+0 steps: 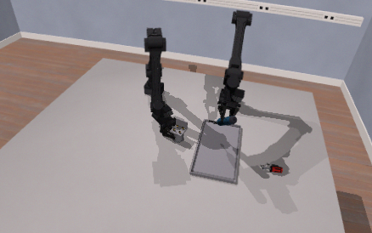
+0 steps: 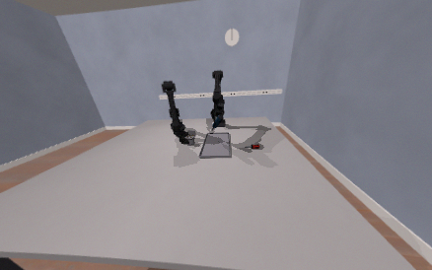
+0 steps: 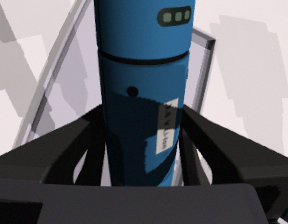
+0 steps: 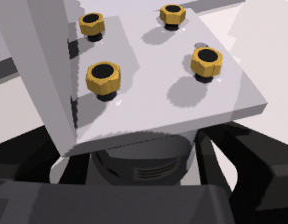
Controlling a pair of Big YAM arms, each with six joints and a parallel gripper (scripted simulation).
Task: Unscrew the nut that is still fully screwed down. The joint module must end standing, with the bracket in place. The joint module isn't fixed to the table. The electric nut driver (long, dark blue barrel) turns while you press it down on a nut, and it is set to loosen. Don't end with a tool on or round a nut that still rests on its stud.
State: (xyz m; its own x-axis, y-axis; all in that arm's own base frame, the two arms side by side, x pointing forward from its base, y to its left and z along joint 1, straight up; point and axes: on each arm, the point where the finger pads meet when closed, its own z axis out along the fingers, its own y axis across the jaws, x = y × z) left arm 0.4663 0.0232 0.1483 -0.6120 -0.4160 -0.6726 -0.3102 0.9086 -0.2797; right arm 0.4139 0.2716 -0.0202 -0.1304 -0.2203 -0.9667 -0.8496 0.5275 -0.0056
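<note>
My right hand is 5 cm below the grey bracket. The rest, counted from my right hand: flat grey tray (22 cm to the left, 3 cm ahead, 2 cm below); then nut (5 cm above, 2 cm to the right, 1 cm ahead); then grey tip (20 cm to the left, 8 cm above, 5 cm behind).
</note>
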